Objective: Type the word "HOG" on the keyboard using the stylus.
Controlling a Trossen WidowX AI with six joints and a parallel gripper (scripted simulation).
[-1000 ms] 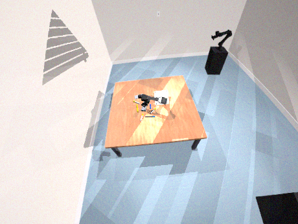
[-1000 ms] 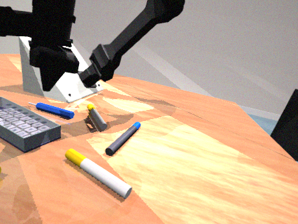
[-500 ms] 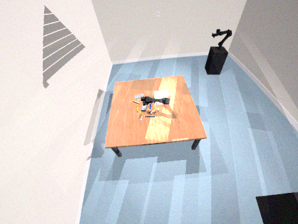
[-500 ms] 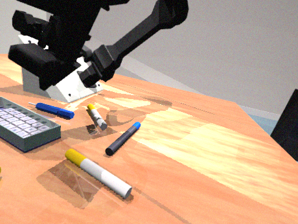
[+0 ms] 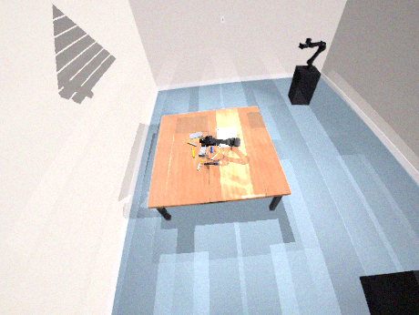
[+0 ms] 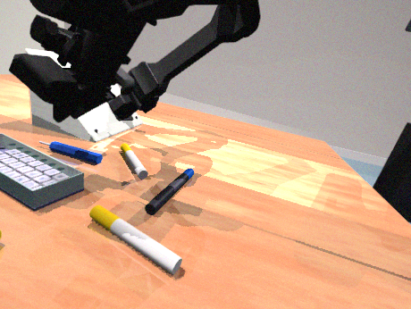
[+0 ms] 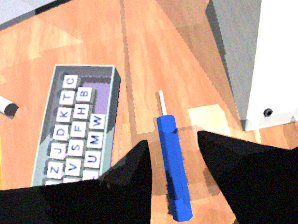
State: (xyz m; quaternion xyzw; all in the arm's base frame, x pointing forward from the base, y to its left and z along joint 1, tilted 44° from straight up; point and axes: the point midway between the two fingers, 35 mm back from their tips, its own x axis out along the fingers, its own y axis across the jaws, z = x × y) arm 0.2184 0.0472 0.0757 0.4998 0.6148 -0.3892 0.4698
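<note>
Right now my gripper tip is 60 mm above the blue stylus and 10 mm to the left of it. From my gripper tip the other things lie so: yellow marker (190 mm ahead, 50 mm to the left, 50 mm below).
</note>
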